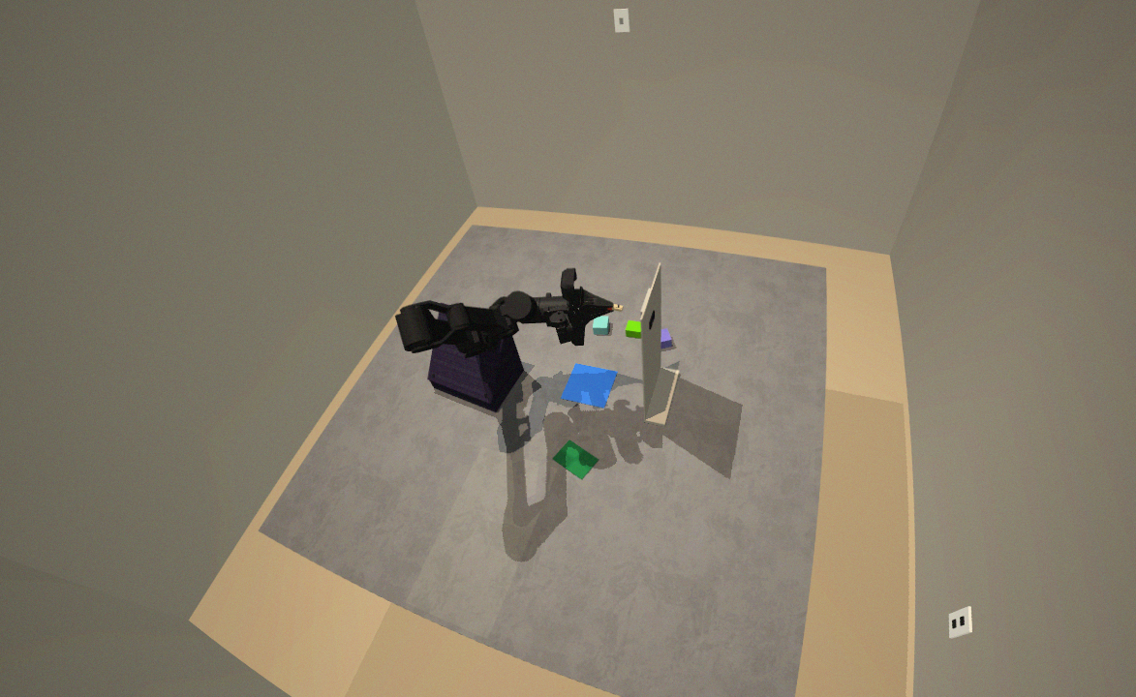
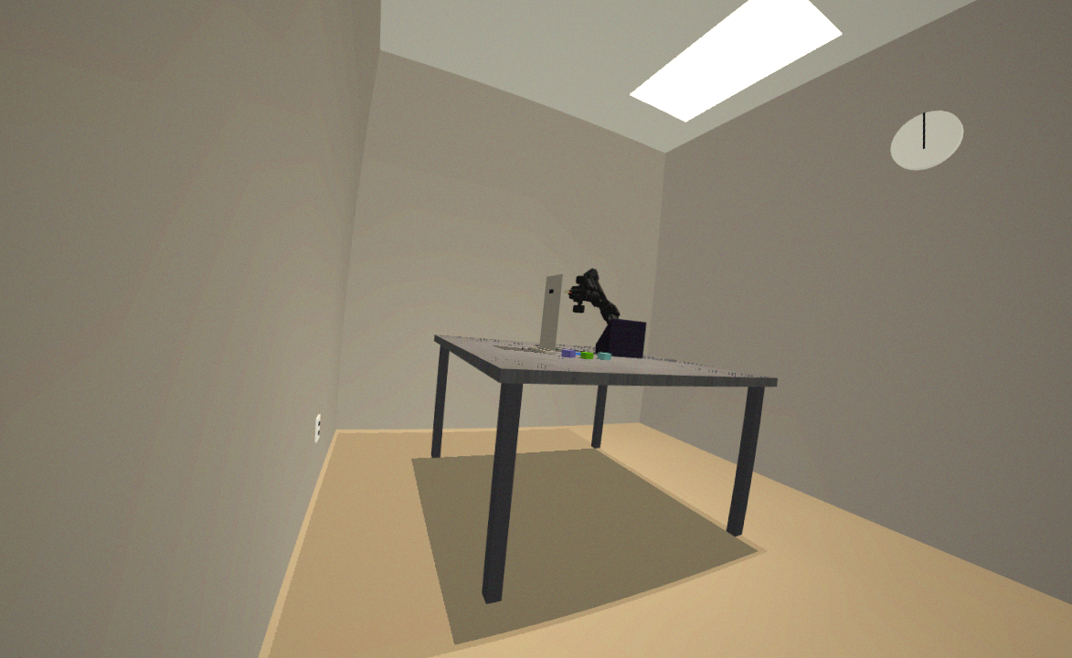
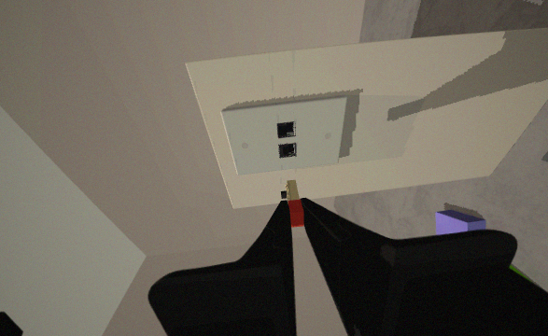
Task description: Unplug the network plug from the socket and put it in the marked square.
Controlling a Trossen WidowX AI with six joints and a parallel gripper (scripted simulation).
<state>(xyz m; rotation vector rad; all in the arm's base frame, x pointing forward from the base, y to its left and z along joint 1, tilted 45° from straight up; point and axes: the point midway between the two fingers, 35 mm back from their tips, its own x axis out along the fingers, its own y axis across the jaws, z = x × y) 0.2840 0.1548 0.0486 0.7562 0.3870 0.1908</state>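
Now: gripper tip 30 cm above the blue marked square, 8 cm past it and 2 cm to the left of it. The rest, counted from my gripper tip: upright beige panel: 13 cm below, 9 cm ahead, 1 cm to the left; network plug: 1 cm ahead; purple cube: 29 cm below, 18 cm to the left, 4 cm ahead.
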